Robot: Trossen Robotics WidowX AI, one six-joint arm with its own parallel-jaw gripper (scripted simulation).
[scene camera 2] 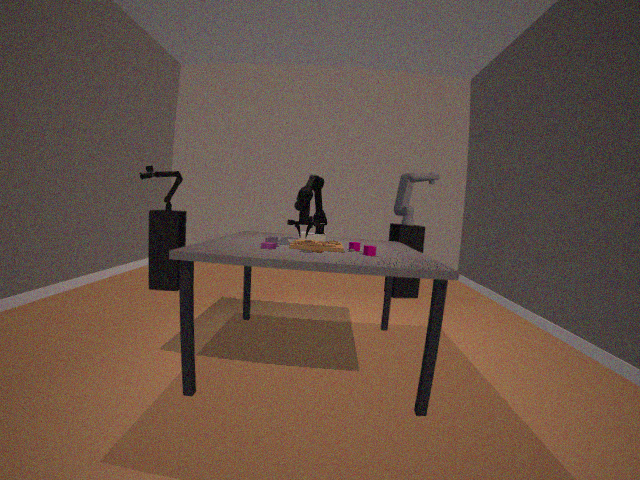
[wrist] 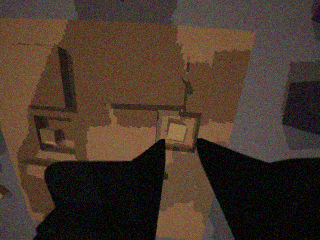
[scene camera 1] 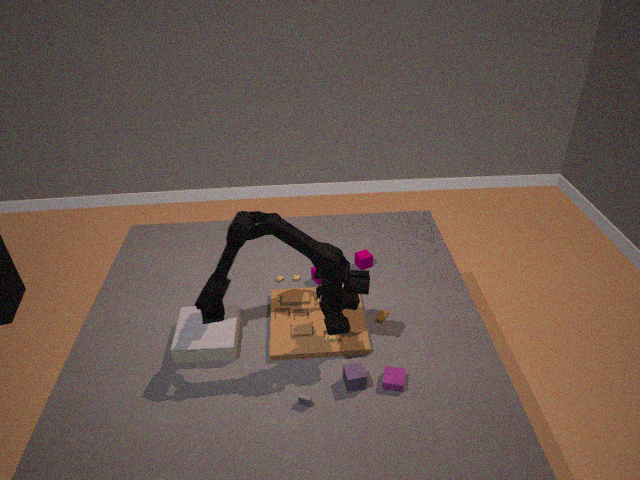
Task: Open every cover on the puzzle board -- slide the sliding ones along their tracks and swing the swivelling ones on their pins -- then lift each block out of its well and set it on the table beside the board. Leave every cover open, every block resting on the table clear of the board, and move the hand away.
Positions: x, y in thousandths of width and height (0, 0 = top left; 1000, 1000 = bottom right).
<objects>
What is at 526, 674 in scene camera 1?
My gripper.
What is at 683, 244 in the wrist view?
A tan puzzle board.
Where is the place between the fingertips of my gripper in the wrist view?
564, 598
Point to a tan puzzle board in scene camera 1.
443, 722
</objects>
